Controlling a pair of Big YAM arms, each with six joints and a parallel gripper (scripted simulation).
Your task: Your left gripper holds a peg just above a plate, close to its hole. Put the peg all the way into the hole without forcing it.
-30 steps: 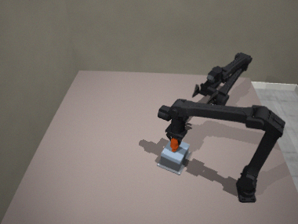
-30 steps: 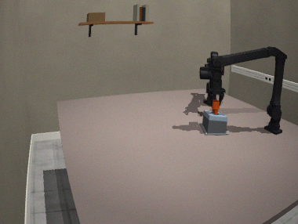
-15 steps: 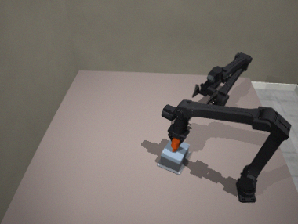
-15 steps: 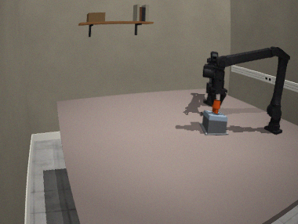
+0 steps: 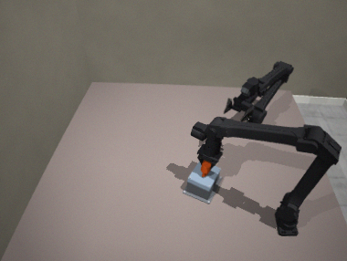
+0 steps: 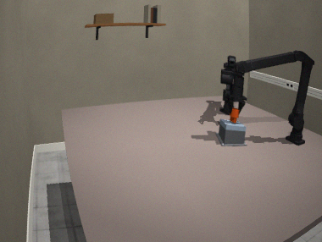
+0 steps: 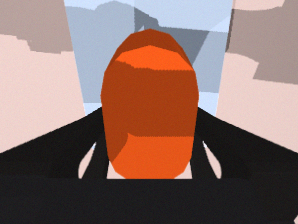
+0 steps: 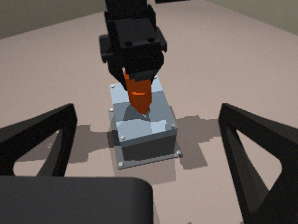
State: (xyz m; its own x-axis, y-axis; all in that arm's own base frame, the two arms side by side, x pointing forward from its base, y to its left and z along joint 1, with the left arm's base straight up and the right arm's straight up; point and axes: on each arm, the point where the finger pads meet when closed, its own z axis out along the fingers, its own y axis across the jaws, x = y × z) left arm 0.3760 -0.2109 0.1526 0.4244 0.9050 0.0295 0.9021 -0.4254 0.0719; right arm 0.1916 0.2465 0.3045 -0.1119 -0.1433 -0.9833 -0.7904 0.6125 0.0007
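The plate lies 1 cm ahead of my left hand and 7 cm below it. From my left hand the other things lie so: orange peg (2 cm below).
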